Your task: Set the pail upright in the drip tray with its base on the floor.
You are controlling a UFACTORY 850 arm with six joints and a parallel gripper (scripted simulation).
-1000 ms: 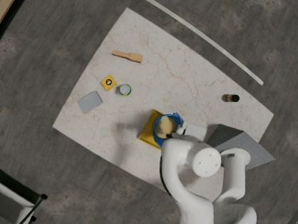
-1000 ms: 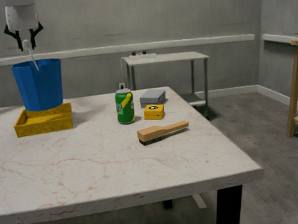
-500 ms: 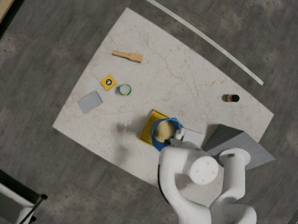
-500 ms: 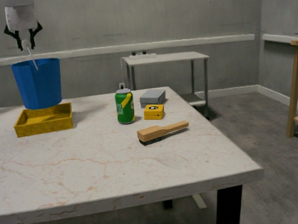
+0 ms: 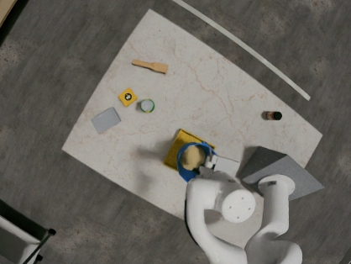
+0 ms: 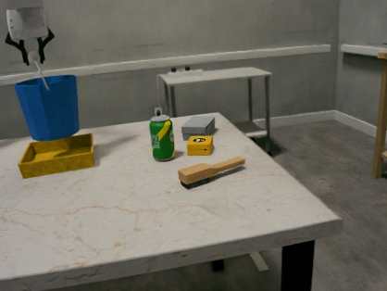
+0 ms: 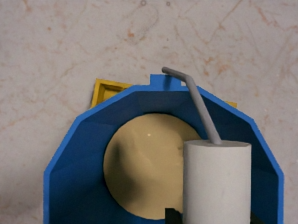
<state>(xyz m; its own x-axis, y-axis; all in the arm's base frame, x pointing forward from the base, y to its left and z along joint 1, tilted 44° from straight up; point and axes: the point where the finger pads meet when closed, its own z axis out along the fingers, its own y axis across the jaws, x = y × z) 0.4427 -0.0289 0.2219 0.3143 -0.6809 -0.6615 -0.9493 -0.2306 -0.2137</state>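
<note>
Now: hand 9 cm above the blue pail and 1 cm short of it. Round my hand: yellow drip tray (31 cm below, 2 cm ahead, 1 cm to the left); white grip (3 cm below, 1 cm ahead); green can (33 cm ahead, 26 cm below, 6 cm to the right).
</note>
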